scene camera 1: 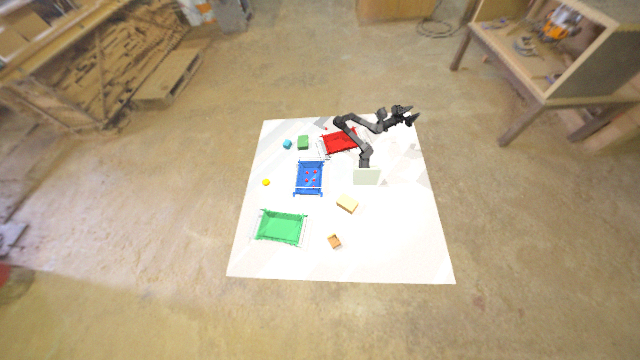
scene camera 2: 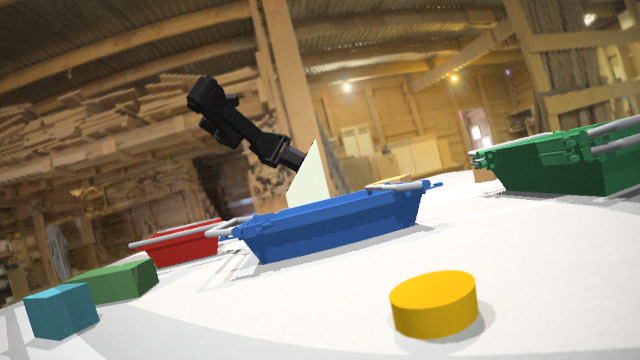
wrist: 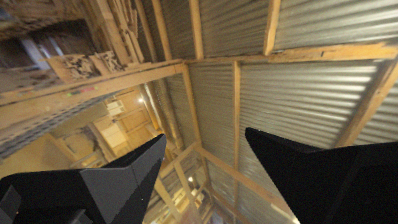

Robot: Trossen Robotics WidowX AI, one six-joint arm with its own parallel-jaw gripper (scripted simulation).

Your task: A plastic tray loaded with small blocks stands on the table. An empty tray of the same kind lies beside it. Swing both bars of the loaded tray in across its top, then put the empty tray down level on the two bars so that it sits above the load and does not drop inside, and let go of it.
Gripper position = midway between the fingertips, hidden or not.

Note:
My gripper (wrist: 206,134) is open, holding nothing. Further things: a red tray (scene camera 2: 172,246), a teal cube (scene camera 2: 55,314), a green block (scene camera 2: 129,280) and a yellow disc (scene camera 2: 438,304).
The wrist view misses the red tray: it is out of frame. The wrist view does not show the teal cube: it is out of frame.

